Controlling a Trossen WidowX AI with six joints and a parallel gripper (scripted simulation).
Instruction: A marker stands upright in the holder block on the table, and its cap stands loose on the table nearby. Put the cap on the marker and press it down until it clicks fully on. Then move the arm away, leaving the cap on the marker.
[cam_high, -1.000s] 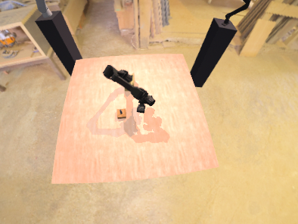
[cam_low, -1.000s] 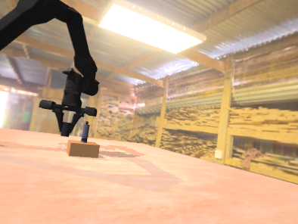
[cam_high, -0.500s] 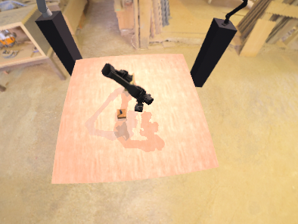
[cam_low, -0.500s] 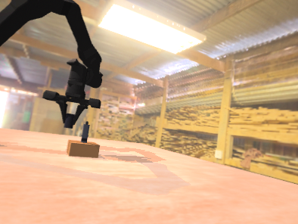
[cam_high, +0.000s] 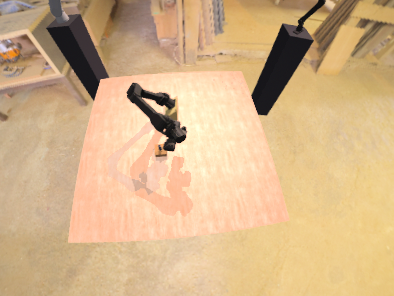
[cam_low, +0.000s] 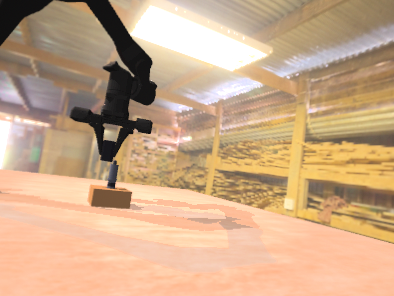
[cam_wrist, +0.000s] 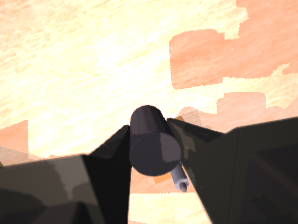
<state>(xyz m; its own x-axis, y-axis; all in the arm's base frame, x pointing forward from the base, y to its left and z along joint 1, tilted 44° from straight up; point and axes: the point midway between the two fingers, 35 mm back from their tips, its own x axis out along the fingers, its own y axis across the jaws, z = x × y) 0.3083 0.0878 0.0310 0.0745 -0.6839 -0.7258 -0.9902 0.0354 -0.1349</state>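
My gripper tip is 2 cm short of the brown holder block, 9 cm to the left of it and 9 cm above it. From my gripper tip the other things lie so: dark cylindrical cap: 1 cm above.
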